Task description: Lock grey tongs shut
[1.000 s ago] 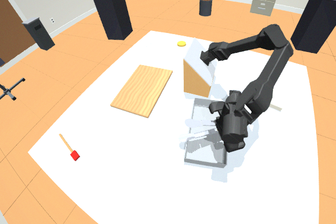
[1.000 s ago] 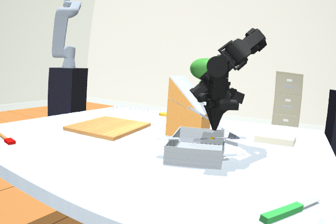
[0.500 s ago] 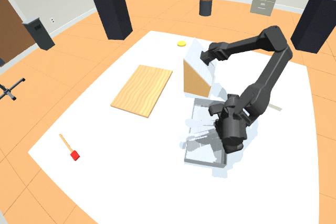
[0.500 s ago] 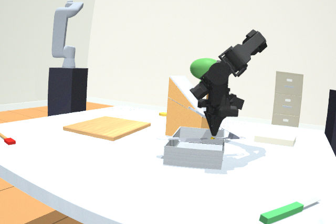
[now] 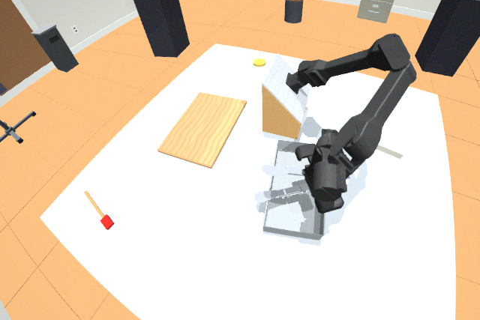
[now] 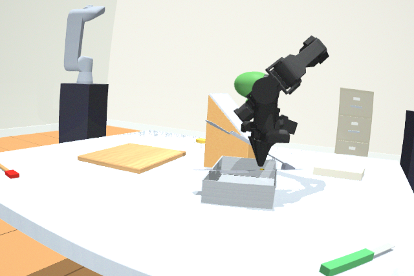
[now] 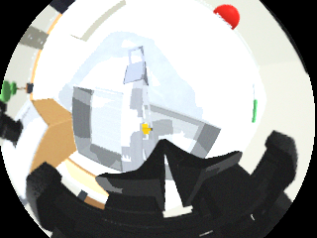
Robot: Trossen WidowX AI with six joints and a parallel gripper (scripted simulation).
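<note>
My gripper tip is now 3 cm past the grey roasting tin, 4 cm to the left of it and 5 cm above it. The rest, counted from my gripper tip: cream block 32 cm behind, 25 cm to the left, 6 cm below; wooden board 22 cm behind, 44 cm to the right, 7 cm below.
</note>
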